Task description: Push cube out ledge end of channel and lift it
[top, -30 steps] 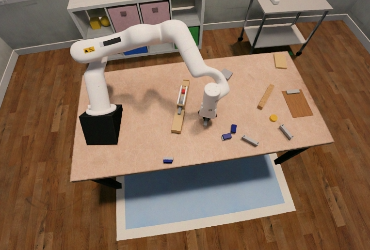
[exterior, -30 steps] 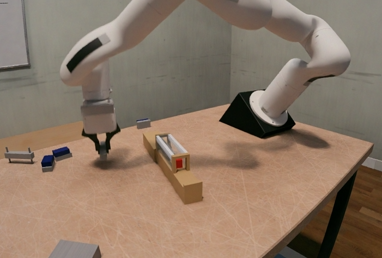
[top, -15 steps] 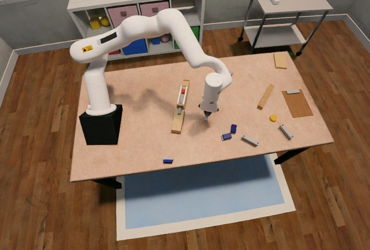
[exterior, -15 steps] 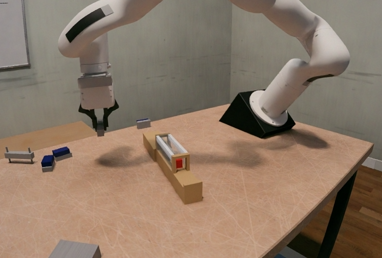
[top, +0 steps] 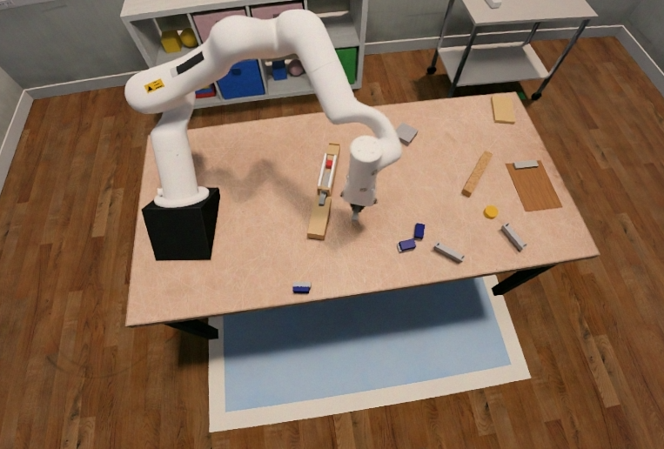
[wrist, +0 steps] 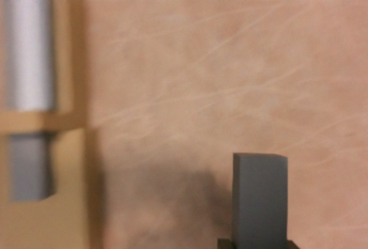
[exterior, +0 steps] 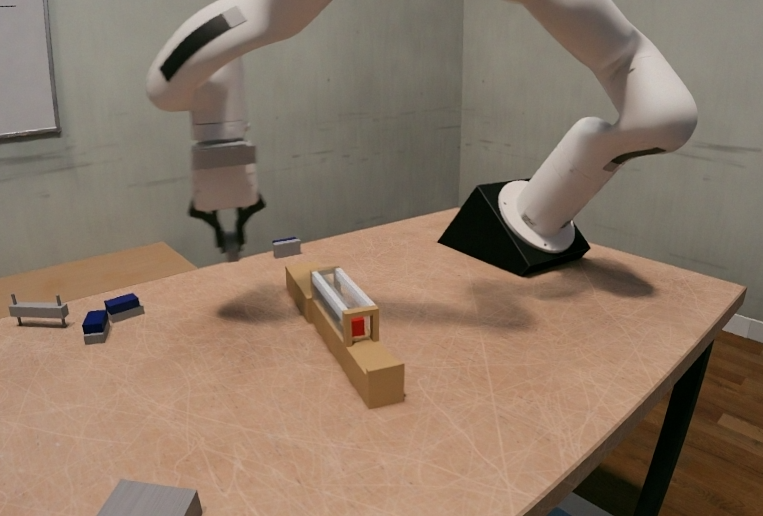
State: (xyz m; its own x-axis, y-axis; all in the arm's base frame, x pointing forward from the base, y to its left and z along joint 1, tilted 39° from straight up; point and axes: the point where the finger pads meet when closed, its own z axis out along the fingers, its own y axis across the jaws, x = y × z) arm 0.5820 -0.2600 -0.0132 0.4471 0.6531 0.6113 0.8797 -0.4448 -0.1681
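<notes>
Now: hand 20 cm to the right of the wooden channel, 8 cm above it and 6 cm past it. The rest, counted from my hand: blue block 24 cm behind, 20 cm to the right, 12 cm below; pale grey bar 1 cm below; red cube 24 cm to the left, 8 cm below, 4 cm behind.
</notes>
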